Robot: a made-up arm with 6 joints. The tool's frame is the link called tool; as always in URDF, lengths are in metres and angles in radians.
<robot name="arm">
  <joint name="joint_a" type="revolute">
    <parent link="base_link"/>
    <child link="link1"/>
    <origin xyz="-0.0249 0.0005 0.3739"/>
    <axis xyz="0 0 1"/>
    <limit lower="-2.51" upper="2.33" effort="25" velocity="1"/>
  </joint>
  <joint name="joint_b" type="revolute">
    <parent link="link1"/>
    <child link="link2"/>
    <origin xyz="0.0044 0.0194 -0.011"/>
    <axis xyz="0.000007 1 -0.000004"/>
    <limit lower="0.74" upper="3.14" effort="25" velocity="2.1"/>
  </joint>
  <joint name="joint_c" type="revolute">
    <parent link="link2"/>
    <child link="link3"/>
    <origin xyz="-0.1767 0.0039 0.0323"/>
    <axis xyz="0.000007 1 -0.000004"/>
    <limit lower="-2.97" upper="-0.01" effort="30" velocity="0.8"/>
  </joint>
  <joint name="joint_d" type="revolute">
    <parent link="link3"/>
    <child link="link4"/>
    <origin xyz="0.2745 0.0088 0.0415"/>
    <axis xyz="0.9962 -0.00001 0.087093"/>
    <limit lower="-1.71" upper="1.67" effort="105" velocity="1.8"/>
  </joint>
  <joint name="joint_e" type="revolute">
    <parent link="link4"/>
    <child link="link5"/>
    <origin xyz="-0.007 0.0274 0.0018"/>
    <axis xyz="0.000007 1 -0.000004"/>
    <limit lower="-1.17" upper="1" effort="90" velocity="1"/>
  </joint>
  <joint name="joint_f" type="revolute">
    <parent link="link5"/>
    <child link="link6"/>
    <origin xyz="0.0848 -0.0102 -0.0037"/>
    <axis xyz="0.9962 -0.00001 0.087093"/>
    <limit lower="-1.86" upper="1.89" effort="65" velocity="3.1"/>
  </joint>
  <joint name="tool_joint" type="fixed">
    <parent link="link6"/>
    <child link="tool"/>
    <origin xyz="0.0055 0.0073 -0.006" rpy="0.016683 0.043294 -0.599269"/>
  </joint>
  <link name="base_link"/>
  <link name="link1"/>
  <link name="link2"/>
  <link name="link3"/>
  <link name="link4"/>
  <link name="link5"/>
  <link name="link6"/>
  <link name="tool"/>
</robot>
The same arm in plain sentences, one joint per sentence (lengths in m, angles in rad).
The arm has six revolute joints in a row. What follows holds with every joint at zero, and every direction is one of the base frame's.
The first joint sits 0.0249 m along -x and 0.0005 m along +y and 0.3739 m along +z from the base frame's origin and rotates about +z, from -2.51 to 2.33 rad.
The second joint sits 0.0044 m along +x and 0.0194 m along +y and 0.011 m along -z from the first joint and rotates about +y, from 0.74 to 3.14 rad.
The third joint sits 0.1767 m along -x and 0.0039 m along +y and 0.0323 m along +z from the second joint and rotates about +y, from -2.97 to -0.01 rad.
The fourth joint sits 0.2745 m along +x and 0.0088 m along +y and 0.0415 m along +z from the third joint and rotates about the direction (0.9962, 0, 0.0871), from -1.71 to 1.67 rad.
The fifth joint sits 0.007 m along -x and 0.0274 m along +y and 0.0018 m along +z from the fourth joint and rotates about +y, from -1.17 to 1 rad.
The sixth joint sits 0.0848 m along +x and 0.0102 m along -y and 0.0037 m along -z from the fifth joint and rotates about the direction (0.9962, 0, 0.0871), from -1.86 to 1.89 rad.
The tool frame, which is the frame that the pose is given for, sits 0.0055 m along +x and 0.0073 m along +y and 0.006 m along -z from the sixth joint; its axes are the base frame's turned by roll 0.0167, pitch 0.0433 and yaw -0.5993 rad (as in URDF: about the fixed x, then y, then z).

